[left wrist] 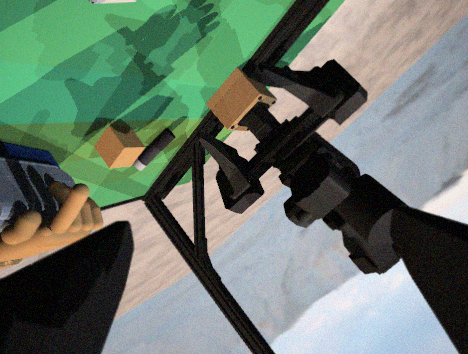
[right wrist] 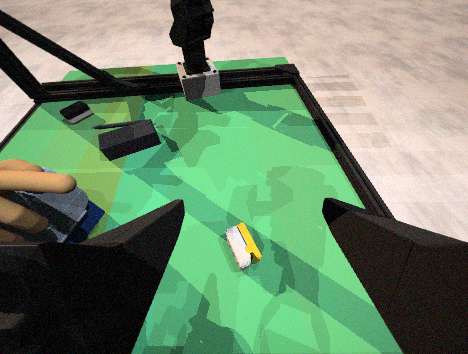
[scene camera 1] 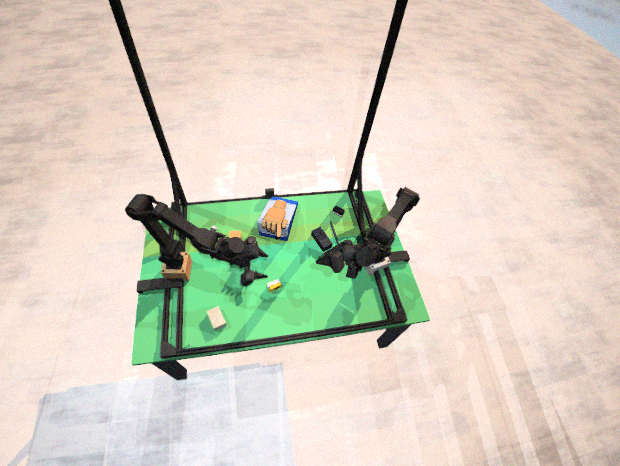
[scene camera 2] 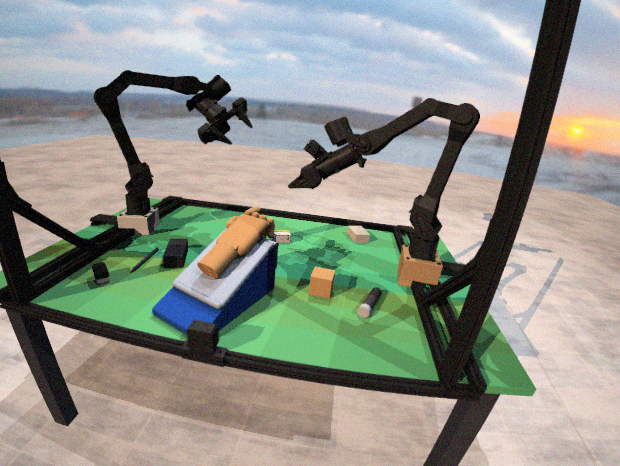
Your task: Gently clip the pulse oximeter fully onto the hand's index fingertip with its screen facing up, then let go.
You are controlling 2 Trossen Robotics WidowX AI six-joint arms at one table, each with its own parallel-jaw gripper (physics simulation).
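Where they show: left gripper, fingertip midpoint: (left wrist: 262,227) (scene camera 1: 320,258) (scene camera 2: 241,135); right gripper, fingertip midpoint: (left wrist: 227,102) (right wrist: 253,205) (scene camera 1: 267,266) (scene camera 2: 292,183); left arm's base, origin of the base link: (right wrist: 196,67) (scene camera 2: 138,211); right arm's base, origin of the base link: (left wrist: 253,114) (scene camera 1: 174,262) (scene camera 2: 421,254).
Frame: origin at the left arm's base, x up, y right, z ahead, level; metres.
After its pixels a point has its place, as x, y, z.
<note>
The small white and yellow pulse oximeter (scene camera 1: 274,285) {-0.028, 0.035, 0.473} (scene camera 2: 282,236) {-0.035, 0.057, 0.474} (right wrist: 242,247) {-0.028, 0.044, 0.478} lies on the green table; its screen cannot be made out. The tan hand (scene camera 1: 274,214) {0.093, 0.305, 0.380} (scene camera 2: 243,233) {0.084, 0.330, 0.379} (left wrist: 70,210) {0.102, 0.209, 0.386} rests on a blue and white wedge (scene camera 2: 263,280) {-0.014, 0.358, 0.427} (right wrist: 90,220) {-0.041, 0.256, 0.357}. Its index finger (scene camera 1: 279,230) (right wrist: 42,181) sticks out bare. My right gripper (scene camera 1: 266,265) {0.132, 0.048, 0.494} (left wrist: 227,102) {0.132, 0.048, 0.494} (right wrist: 253,205) {0.132, 0.048, 0.494} is open and empty, high above the table, with the oximeter between its fingers in the right wrist view. My left gripper (scene camera 2: 240,134) {0.254, -0.044, 0.330} (left wrist: 262,227) {0.254, -0.044, 0.330} is open and empty, high up beyond the hand in scene camera 2.
An orange cube (scene camera 1: 234,234) {-0.009, 0.329, 0.565} (scene camera 2: 321,282) {-0.020, 0.348, 0.558} and a dark cylinder (scene camera 2: 371,300) {-0.034, 0.397, 0.667} lie right of the wedge in scene camera 2. A black box (scene camera 2: 175,252) {-0.025, 0.223, 0.191} (right wrist: 129,140) {-0.025, 0.188, 0.206}, a pen (scene camera 2: 145,259) {-0.052, 0.221, 0.106} and a small black block (scene camera 2: 100,273) {-0.029, 0.343, 0.046} lie left. A cream block (scene camera 1: 216,317) {-0.028, -0.019, 0.735} (scene camera 2: 358,234) {-0.029, 0.023, 0.726} lies farther off.
</note>
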